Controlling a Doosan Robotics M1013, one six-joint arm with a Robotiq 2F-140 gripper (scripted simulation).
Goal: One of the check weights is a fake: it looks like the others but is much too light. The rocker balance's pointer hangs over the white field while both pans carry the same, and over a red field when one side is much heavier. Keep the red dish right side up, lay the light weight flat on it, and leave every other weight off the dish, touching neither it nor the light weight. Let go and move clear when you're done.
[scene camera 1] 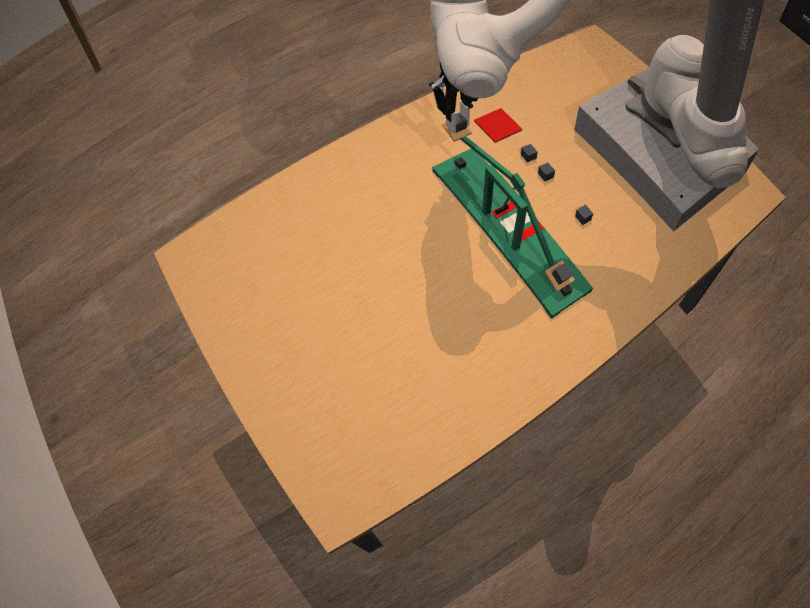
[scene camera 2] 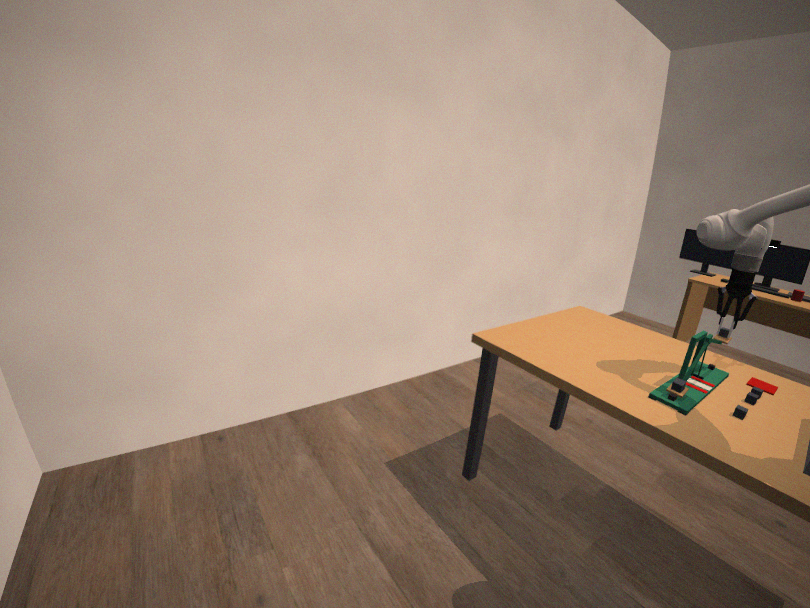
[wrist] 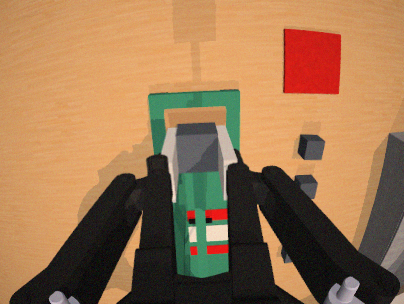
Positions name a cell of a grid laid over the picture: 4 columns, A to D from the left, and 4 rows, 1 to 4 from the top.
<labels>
gripper: scene camera 1 C1; scene camera 2 D3; wrist B2
</labels>
